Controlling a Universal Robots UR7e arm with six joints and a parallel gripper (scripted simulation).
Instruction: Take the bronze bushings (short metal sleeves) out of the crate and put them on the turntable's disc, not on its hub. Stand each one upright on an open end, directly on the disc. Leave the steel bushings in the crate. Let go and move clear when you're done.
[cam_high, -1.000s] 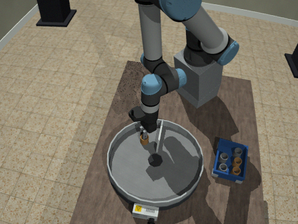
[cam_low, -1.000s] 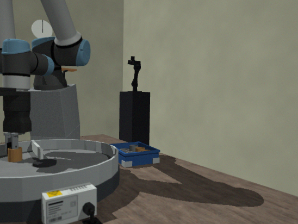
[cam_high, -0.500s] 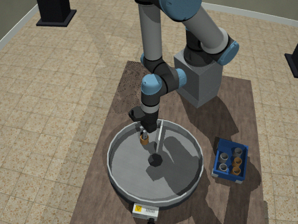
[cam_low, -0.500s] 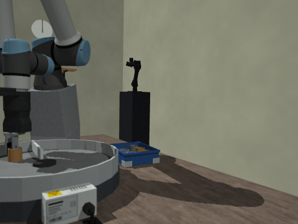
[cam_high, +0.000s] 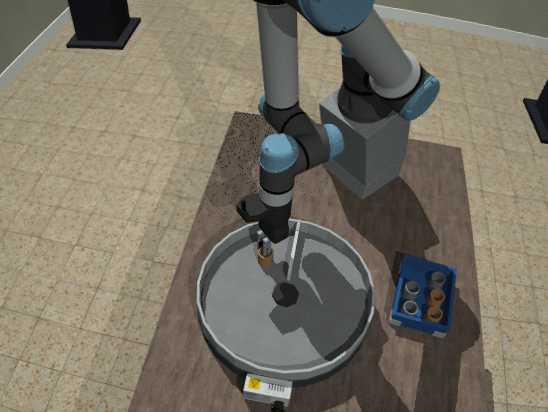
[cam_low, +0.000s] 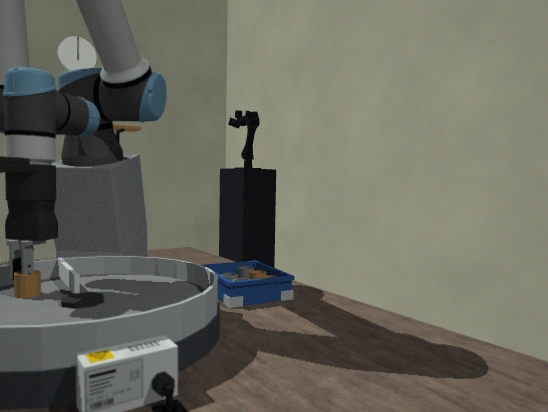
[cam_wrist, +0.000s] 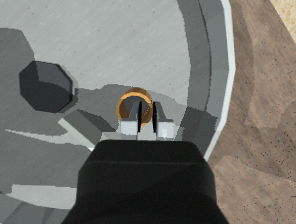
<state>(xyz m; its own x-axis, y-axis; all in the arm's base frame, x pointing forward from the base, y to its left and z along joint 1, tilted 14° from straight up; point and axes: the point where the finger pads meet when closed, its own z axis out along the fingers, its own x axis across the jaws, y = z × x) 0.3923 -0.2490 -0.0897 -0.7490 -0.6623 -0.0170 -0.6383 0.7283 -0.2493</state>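
Now: hand 42 cm to the right of the blue crate, 7 cm above it and 5 cm short of it. The rest, counted from my hand: grey turntable disc 11 cm ahead, 6 cm to the left, 4 cm below.
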